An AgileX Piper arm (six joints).
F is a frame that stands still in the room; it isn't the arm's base.
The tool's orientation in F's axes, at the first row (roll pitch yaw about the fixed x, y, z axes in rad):
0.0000 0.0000 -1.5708
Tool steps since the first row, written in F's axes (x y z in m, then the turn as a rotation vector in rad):
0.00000 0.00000 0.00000 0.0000 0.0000 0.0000
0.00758 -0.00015 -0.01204 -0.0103 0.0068 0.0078
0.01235 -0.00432 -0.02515 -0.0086 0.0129 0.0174
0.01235 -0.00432 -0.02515 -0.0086 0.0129 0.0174
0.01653 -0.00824 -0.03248 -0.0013 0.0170 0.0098
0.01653 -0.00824 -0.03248 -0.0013 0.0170 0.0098
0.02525 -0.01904 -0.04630 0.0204 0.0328 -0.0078
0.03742 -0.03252 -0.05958 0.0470 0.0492 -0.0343
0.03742 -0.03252 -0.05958 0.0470 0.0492 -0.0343
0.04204 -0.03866 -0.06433 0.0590 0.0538 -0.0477
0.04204 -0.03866 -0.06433 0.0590 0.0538 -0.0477
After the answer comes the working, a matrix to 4 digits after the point.
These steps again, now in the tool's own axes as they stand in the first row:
0.00000 0.00000 0.00000 0.0000 0.0000 0.0000
0.00015 0.00758 -0.01204 -0.0068 -0.0103 0.0078
0.00432 0.01235 -0.02515 -0.0129 -0.0086 0.0174
0.00432 0.01235 -0.02515 -0.0129 -0.0086 0.0174
0.00824 0.01653 -0.03248 -0.0170 -0.0013 0.0098
0.00824 0.01653 -0.03248 -0.0170 -0.0013 0.0098
0.01904 0.02525 -0.04630 -0.0328 0.0204 -0.0078
0.03252 0.03742 -0.05958 -0.0492 0.0470 -0.0343
0.03252 0.03742 -0.05958 -0.0492 0.0470 -0.0343
0.03866 0.04204 -0.06433 -0.0538 0.0590 -0.0477
0.03866 0.04204 -0.06433 -0.0538 0.0590 -0.0477

The tool's axes in the first row as the columns of a matrix, in F's axes (rounded; the answer above uses it unrounded):
0.0000 1.0000 0.0000
-1.0000 0.0000 0.0000
0.0000 0.0000 1.0000

